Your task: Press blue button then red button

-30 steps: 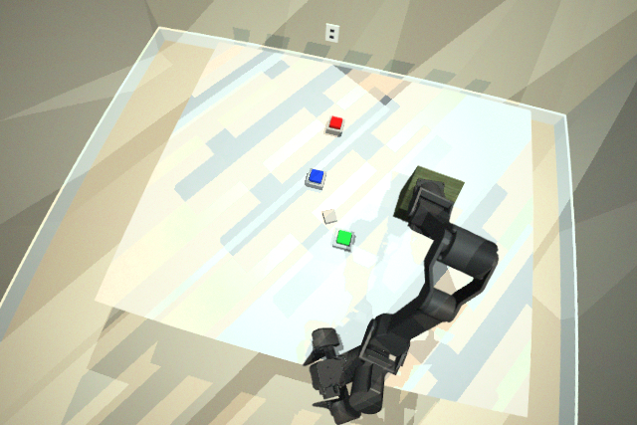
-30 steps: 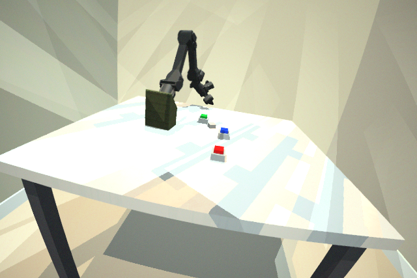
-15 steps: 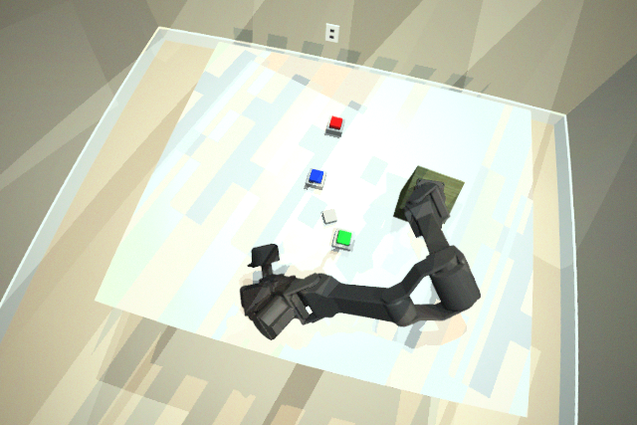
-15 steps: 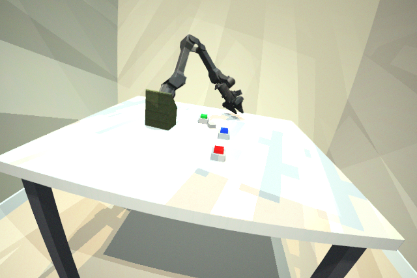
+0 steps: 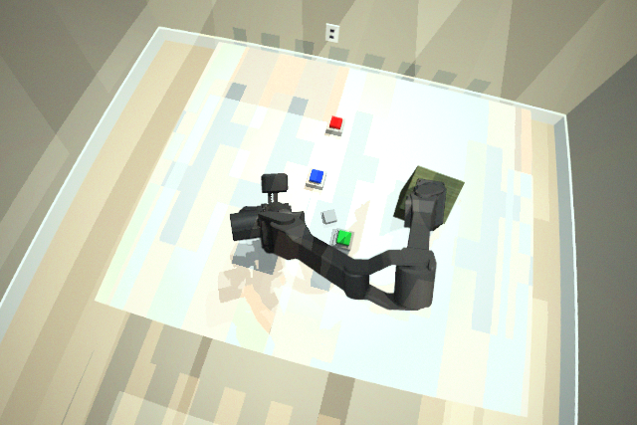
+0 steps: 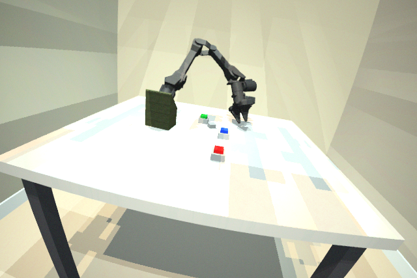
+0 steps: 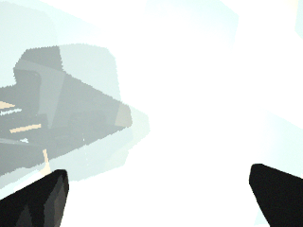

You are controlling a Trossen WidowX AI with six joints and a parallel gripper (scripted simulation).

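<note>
Now: gripper tip 9 cm past the blue button, 12 cm to the left of it and 1 cm above it. Round my gripper tip: red button: 11 cm behind, 30 cm to the right, 1 cm below; green button: 20 cm behind, 3 cm to the left, 1 cm below; small grey block: 15 cm behind, 2 cm to the right, 3 cm below.
</note>
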